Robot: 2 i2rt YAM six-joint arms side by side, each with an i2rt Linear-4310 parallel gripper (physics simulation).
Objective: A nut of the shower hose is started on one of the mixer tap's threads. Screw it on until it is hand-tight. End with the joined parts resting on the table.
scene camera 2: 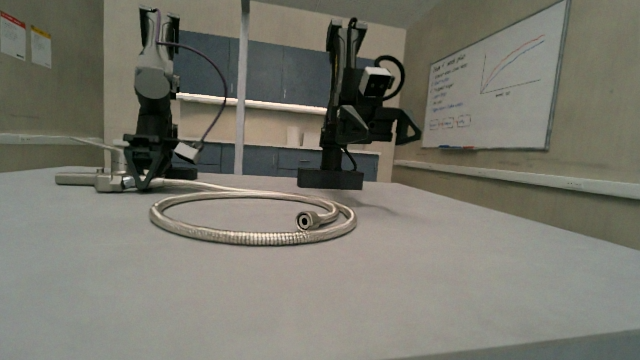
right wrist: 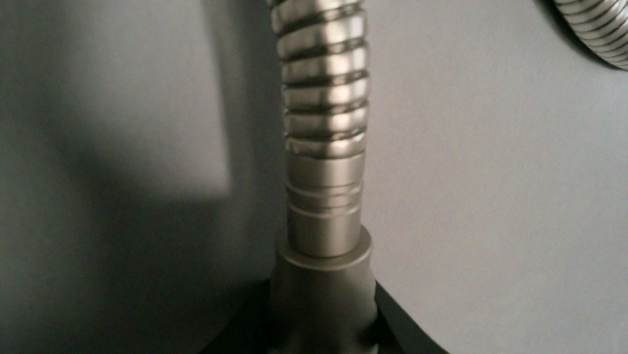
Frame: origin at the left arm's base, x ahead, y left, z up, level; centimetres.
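Seen in the pictures: left gripper, fingertip midpoint: (scene camera 2: 395,134); right gripper, fingertip midpoint: (scene camera 2: 144,190) (right wrist: 319,294); left arm's base at its link origin: (scene camera 2: 330,173).
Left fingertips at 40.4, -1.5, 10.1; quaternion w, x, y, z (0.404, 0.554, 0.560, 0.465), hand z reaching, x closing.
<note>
Pixels of each thing's middle, then the offset from my left fingertips to it, as dx, dy, dz. Level surfaces: height alone.
- mixer tap at the middle of its body: (scene camera 2: 109,162) -27.8, -52.5, -9.3
- hose nut at the middle of its body: (right wrist: 321,318) (scene camera 2: 151,181) -21.2, -41.8, -12.2
- grey table at its surface level: dz -14.5
- black block at the middle of its body: (scene camera 2: 330,180) -40.4, +1.5, -12.3
The mixer tap (scene camera 2: 110,184) lies on the table at the left, its chrome connector facing right in scene camera 2. The hose nut (scene camera 2: 157,183) (right wrist: 324,280) is in line with that connector; the thread inside is hidden. My right gripper (scene camera 2: 142,185) (right wrist: 319,294) points down and is shut on this nut, with a finger against each side. The ribbed metal hose (scene camera 2: 255,239) (right wrist: 325,90) runs from the nut into a loop on the table. The hose's other nut (scene camera 2: 306,220) lies free at the loop's front right. My left gripper (scene camera 2: 384,132) is open and empty, raised above the table.
The hose loop lies on the grey table (scene camera 2: 320,300) in front of both arms. A black block (scene camera 2: 330,179) stands beneath the left arm, behind the loop. Part of the loop shows at the upper right of the right wrist view.
</note>
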